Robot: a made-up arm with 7 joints.
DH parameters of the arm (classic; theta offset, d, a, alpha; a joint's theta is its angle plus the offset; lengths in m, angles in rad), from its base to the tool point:
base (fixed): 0 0.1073 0 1.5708
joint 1: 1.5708 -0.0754 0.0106 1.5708
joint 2: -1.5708 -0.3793 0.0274 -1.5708
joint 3: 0 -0.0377 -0.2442 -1.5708
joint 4: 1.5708 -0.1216 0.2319 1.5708
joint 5: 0 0.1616 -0.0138 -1.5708
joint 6: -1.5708 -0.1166 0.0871 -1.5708
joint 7: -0.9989 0 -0.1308 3.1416
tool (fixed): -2.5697 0.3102 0 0
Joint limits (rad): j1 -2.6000..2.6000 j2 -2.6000..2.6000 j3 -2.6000..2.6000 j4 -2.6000..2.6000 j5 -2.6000..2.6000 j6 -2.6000..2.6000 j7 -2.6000..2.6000
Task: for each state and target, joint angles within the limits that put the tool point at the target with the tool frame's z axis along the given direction. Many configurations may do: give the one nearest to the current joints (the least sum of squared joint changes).
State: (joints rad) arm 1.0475 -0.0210 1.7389 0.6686 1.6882 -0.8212 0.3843
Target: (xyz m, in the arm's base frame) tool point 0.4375 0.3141 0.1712 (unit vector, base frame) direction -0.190 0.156 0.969
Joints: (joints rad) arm 1.3895 -0.0876 1.7356 0.3851 1.5135 -1.5995 -0.0296
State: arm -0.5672 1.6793 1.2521 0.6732 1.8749 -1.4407 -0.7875
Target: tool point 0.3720 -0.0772 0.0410 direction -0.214 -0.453 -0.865
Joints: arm -0.4075 2.3776 1.5213 1.3962 1.5968 -1.8479 -0.9293
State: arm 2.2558 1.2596 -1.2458 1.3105 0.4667 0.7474 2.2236
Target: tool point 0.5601 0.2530 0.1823 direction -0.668 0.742 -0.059
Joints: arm 2.6000 0.9090 -0.7013 1.5814 -0.0861 0.3391 2.3937
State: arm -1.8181 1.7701 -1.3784 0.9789 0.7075 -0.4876 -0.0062
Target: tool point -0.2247 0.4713 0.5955 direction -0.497 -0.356 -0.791
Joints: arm -1.7987 2.0820 -1.2081 1.2304 0.4174 -0.1698 -0.1247
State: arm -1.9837 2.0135 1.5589 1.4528 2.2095 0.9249 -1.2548
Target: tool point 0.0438 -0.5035 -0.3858 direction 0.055 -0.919 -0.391
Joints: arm -2.3557 2.6000 2.1915 2.2179 2.4178 0.2913 -1.2199
